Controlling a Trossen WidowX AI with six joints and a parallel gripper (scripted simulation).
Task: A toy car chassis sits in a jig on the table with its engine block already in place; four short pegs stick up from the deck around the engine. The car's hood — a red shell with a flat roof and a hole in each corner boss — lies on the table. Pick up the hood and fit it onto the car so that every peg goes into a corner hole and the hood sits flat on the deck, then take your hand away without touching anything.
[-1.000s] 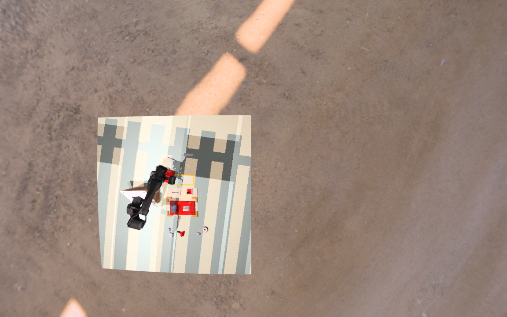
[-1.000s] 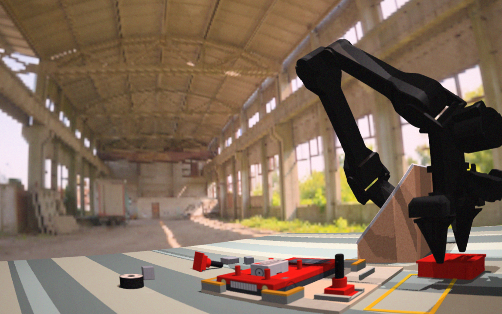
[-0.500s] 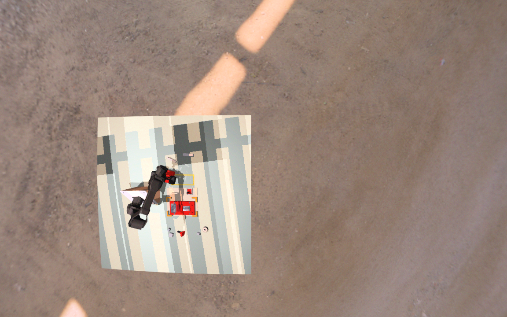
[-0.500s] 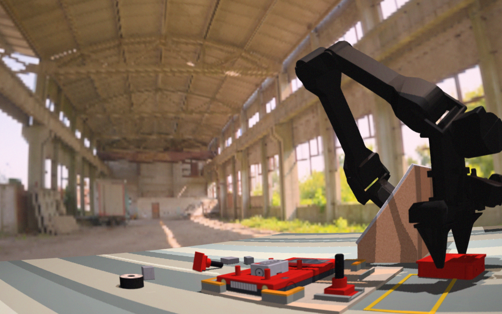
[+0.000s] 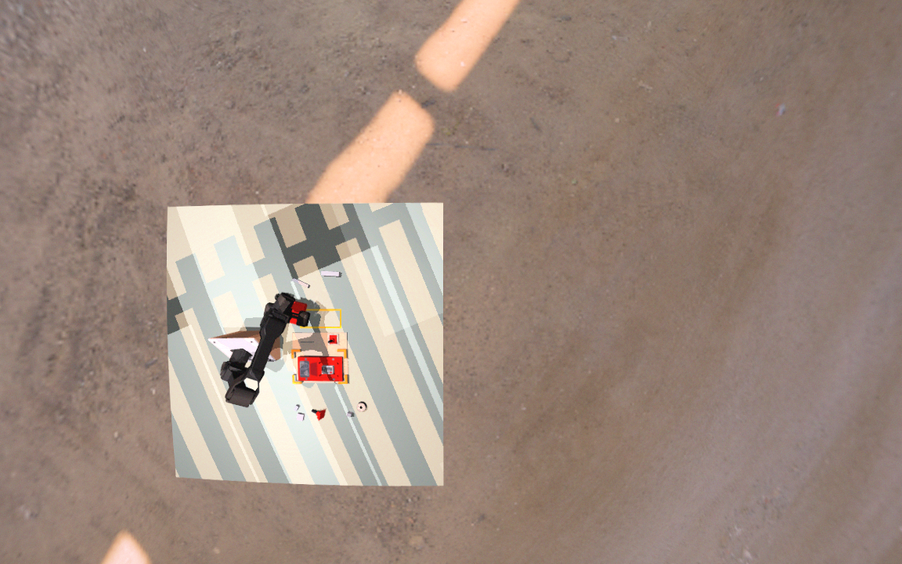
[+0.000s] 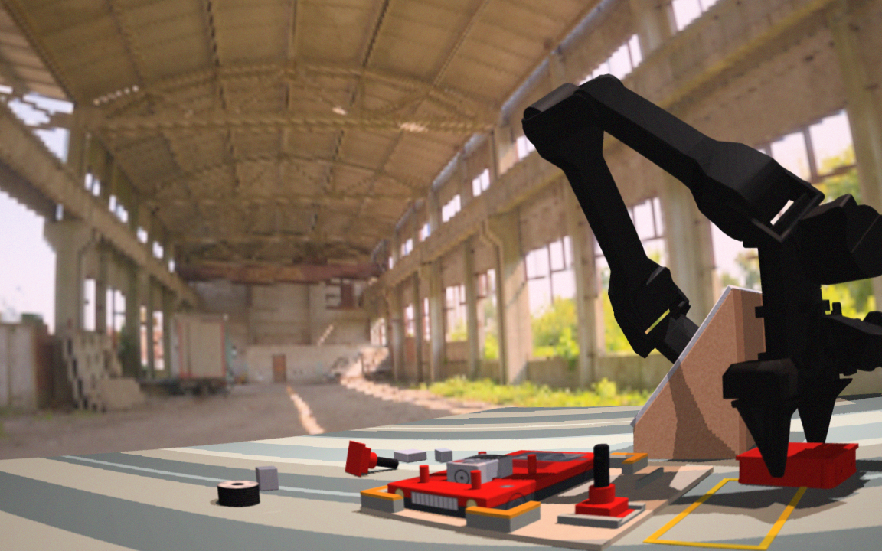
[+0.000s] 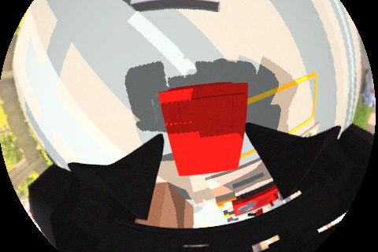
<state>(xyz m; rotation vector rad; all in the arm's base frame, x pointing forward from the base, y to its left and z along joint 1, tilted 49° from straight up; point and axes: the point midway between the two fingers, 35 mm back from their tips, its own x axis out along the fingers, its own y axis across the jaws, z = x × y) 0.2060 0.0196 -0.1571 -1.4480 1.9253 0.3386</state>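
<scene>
Right now my gripper tip is 110 mm short of the grey engine block, 260 mm to the left of it and 10 mm below it. Round my gripper tip: red hood (10 mm above); black wheel (220 mm ahead, 460 mm to the right).
</scene>
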